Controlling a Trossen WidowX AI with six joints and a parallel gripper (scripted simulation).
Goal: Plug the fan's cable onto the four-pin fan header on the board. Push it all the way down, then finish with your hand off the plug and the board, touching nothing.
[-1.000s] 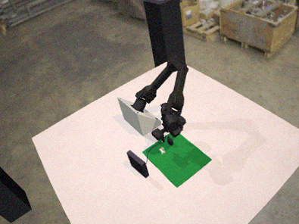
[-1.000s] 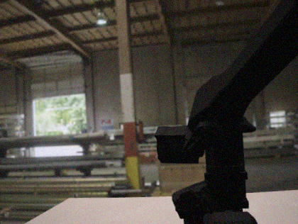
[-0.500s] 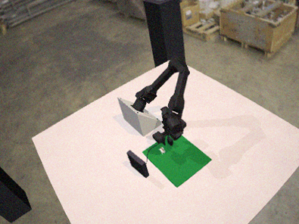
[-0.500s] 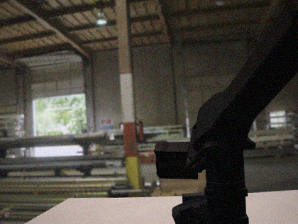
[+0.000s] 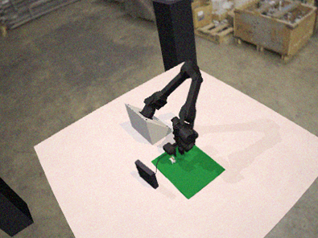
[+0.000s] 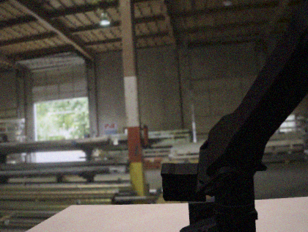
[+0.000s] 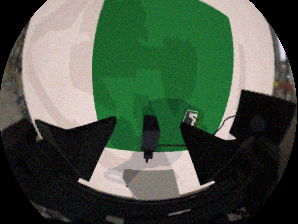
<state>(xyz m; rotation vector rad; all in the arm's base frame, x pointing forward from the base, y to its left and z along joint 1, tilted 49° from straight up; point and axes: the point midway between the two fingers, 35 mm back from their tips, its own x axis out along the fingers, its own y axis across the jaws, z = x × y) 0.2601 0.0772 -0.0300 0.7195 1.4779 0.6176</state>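
Now: gripper tip 70 mm to the left of the white four-pin header and 20 mm above it. Also, from my gripper tip: dark plug (10 mm behind); then black fan (10 mm ahead, 220 mm to the right, 40 mm above); then green board (70 mm ahead, 40 mm to the right, 30 mm below).
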